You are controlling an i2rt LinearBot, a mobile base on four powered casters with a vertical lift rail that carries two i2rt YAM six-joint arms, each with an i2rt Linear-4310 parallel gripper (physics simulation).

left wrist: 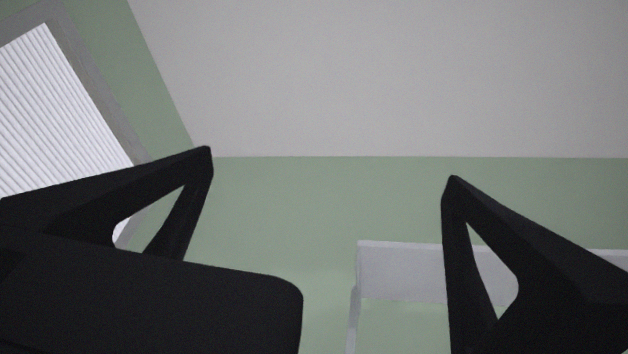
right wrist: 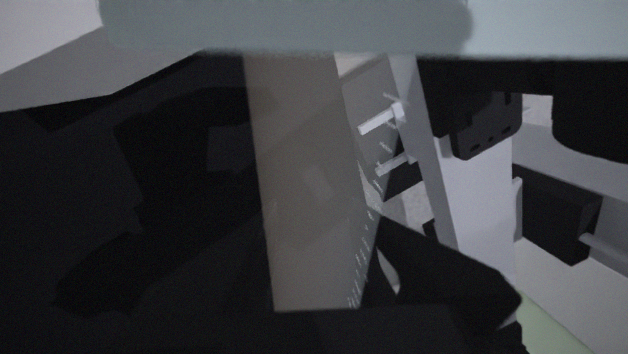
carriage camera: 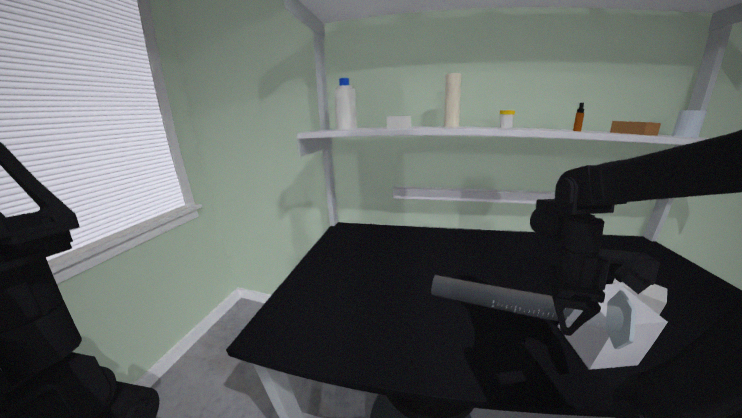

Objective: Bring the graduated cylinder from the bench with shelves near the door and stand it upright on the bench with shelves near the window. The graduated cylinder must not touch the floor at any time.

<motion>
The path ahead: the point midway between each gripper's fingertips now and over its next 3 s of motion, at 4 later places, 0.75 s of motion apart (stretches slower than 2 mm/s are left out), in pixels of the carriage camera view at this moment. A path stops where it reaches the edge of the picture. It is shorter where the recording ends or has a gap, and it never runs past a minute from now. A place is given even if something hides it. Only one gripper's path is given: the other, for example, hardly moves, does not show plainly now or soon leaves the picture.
The right gripper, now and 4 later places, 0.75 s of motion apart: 563,327; 554,345; 543,367; 549,359; 546,361
</motion>
